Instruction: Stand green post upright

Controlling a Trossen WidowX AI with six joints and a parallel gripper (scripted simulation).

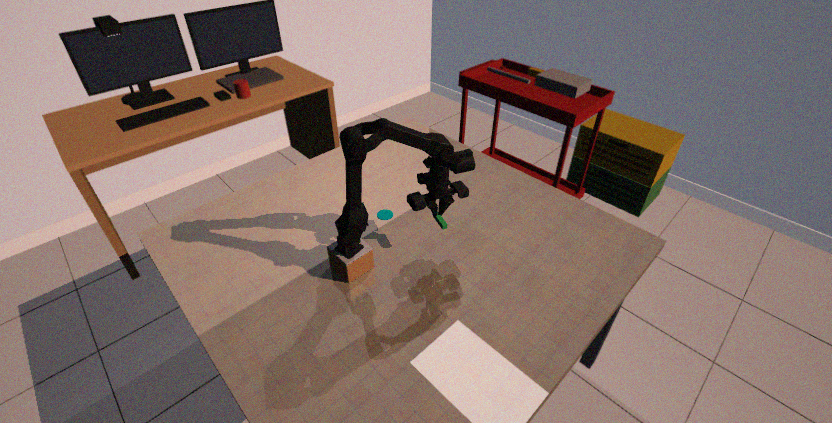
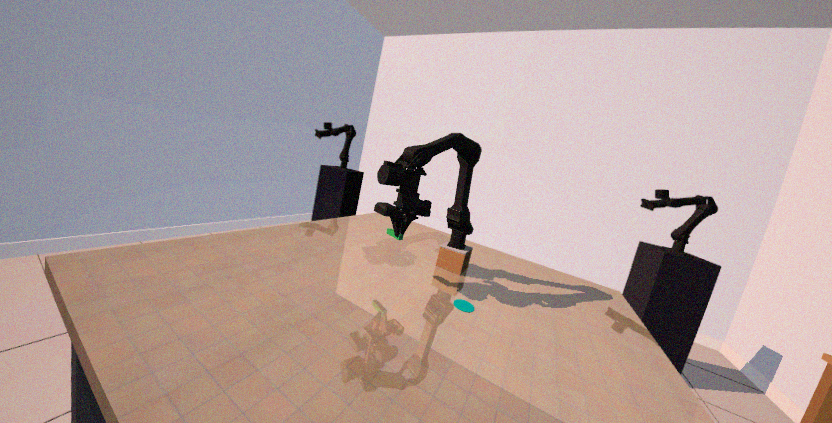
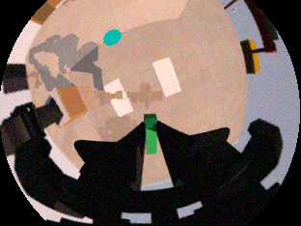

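Right now the cyan circle is 240 mm to the left of my gripper tip, 130 mm below it and 20 mm ahead of it. Round my gripper tip: green post: 20 mm to the right, 10 mm behind.
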